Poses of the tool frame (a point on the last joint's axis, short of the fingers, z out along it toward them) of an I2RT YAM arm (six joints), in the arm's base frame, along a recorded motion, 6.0 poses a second.
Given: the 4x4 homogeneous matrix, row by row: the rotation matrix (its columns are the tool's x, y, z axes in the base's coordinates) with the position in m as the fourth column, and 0 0 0 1 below. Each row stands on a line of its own.
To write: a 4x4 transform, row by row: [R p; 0 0 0 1], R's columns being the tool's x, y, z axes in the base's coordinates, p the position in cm. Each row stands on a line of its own. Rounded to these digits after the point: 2 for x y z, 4 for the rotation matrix.
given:
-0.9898 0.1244 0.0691 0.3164
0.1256 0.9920 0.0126 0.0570
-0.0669 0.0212 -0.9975 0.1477
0 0 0 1
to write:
-0.9898 0.1244 0.0691 31.64
0.1256 0.9920 0.0126 5.70
-0.0669 0.0212 -0.9975 14.77
0 0 0 1

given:
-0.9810 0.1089 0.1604 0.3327
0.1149 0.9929 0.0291 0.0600
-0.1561 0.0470 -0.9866 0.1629
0 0 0 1
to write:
-0.9810 0.1089 0.1604 33.27
0.1149 0.9929 0.0291 6.00
-0.1561 0.0470 -0.9866 16.29
0 0 0 1

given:
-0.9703 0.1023 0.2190 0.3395
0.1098 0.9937 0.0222 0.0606
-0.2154 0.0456 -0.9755 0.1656
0 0 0 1
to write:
-0.9703 0.1023 0.2190 33.95
0.1098 0.9937 0.0222 6.06
-0.2154 0.0456 -0.9755 16.56
0 0 0 1

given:
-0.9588 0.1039 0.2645 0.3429
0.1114 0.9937 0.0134 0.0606
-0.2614 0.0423 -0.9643 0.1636
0 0 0 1
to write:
-0.9588 0.1039 0.2645 34.29
0.1114 0.9937 0.0134 6.06
-0.2614 0.0423 -0.9643 16.36
0 0 0 1

